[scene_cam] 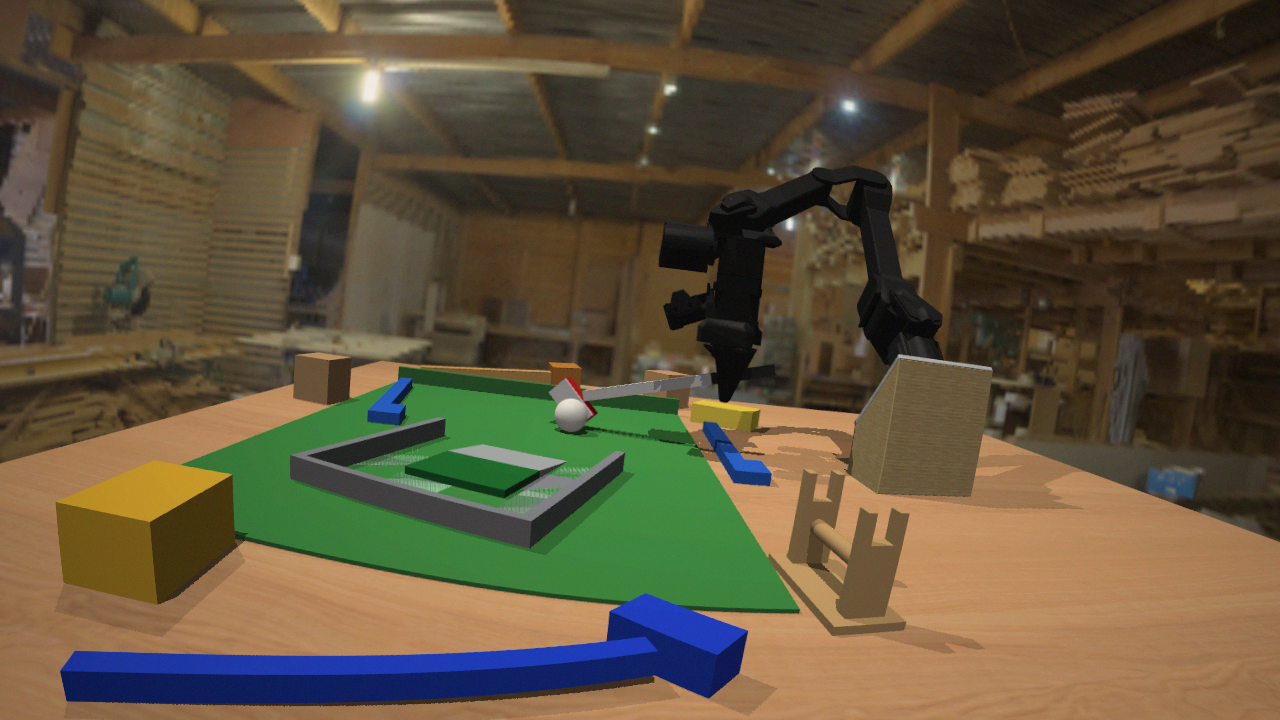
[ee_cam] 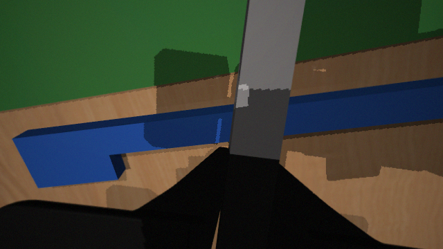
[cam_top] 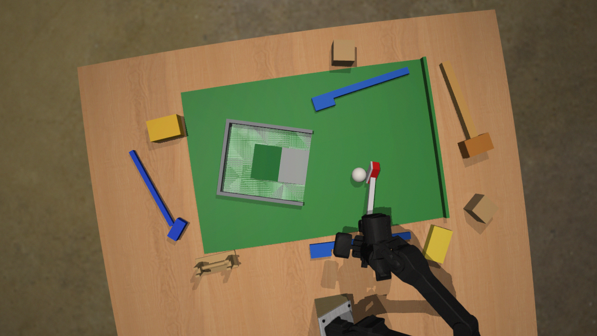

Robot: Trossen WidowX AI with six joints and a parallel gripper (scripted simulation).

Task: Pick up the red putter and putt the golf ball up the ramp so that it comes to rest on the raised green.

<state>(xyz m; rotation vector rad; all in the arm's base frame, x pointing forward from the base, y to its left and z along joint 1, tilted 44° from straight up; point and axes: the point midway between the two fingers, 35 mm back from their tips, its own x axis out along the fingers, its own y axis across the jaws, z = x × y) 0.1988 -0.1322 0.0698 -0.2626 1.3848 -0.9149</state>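
My gripper tip is 80 mm short of the red putter and 30 mm to the left of it. Round my gripper tip: white golf ball: 200 mm ahead, 20 mm to the right, 40 mm below; then green mat: 270 mm ahead, 60 mm to the left, 60 mm below; then wooden rack: 40 mm ahead, 430 mm to the left, 30 mm below.
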